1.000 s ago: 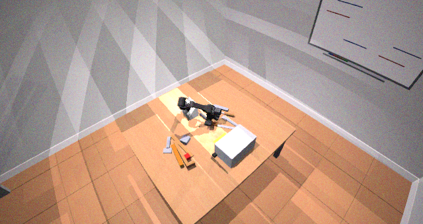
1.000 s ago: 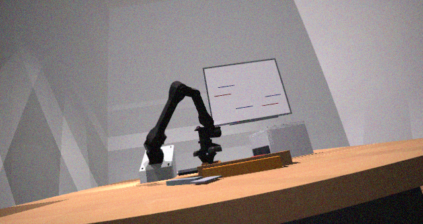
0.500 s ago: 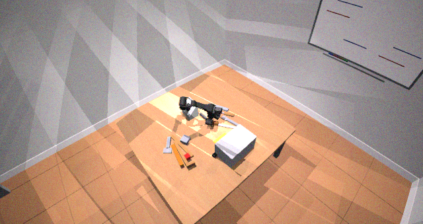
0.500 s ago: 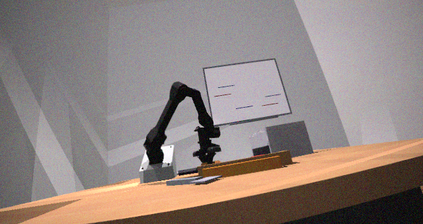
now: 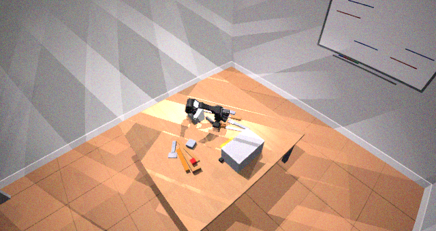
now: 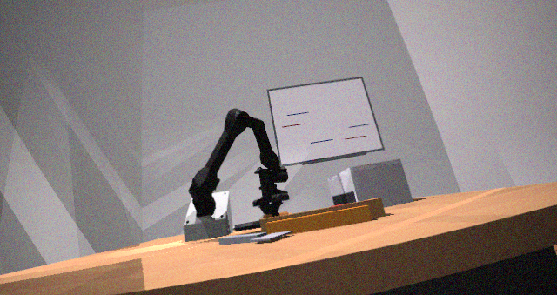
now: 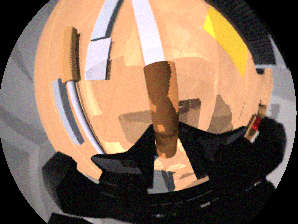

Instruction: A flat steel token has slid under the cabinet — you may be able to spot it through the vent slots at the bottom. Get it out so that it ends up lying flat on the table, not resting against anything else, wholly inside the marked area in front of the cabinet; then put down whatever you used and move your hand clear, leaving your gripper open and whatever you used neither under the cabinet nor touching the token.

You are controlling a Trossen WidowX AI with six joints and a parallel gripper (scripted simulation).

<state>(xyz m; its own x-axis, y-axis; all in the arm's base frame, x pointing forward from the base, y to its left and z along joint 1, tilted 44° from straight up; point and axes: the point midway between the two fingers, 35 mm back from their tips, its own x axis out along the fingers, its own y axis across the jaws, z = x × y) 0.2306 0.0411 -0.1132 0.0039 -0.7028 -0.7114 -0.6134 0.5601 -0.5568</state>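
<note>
My gripper tip is now 9 cm past the grey bar and 19 cm to the right of it. Round my gripper tip: thin wooden stick 5 cm ahead, 38 cm to the right; then red block 19 cm ahead, 40 cm to the right, 1 cm above; then grey block 3 cm ahead, 32 cm to the right, 1 cm above.
</note>
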